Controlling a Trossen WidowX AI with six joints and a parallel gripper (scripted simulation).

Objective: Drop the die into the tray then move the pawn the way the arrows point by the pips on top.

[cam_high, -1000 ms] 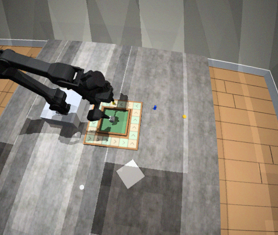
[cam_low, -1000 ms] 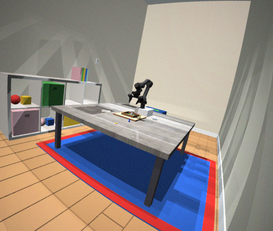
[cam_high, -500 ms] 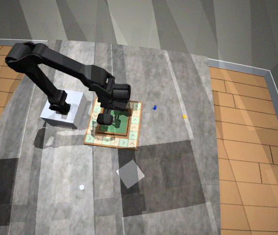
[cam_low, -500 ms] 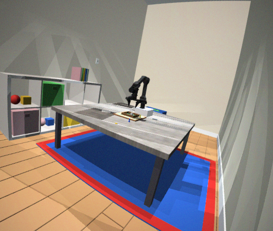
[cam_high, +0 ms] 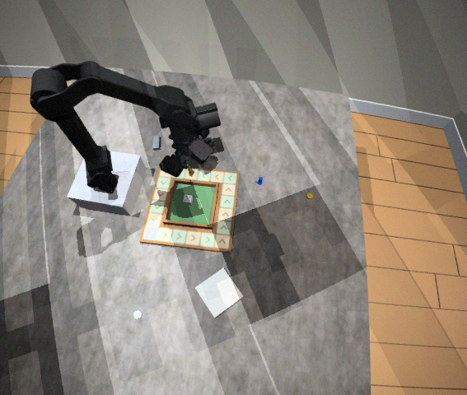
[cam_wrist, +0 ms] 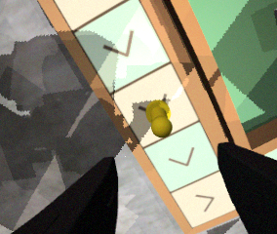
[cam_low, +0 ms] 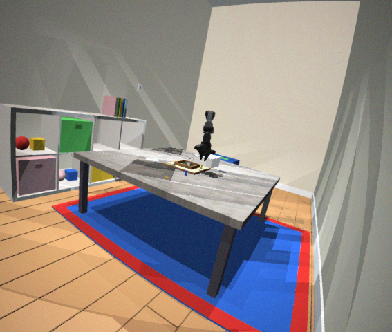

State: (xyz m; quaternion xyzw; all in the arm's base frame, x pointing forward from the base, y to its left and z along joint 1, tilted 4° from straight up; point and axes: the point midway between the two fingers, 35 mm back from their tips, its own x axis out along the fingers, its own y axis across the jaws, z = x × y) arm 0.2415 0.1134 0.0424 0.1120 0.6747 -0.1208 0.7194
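My gripper tip is 50 mm above the yellow pawn. Round my gripper tip: blue pawn 240 mm ahead, 10 mm to the left, 60 mm below; then white card 160 mm ahead, 370 mm to the right, 80 mm below; then die 10 mm ahead, 110 mm to the right, 50 mm below.
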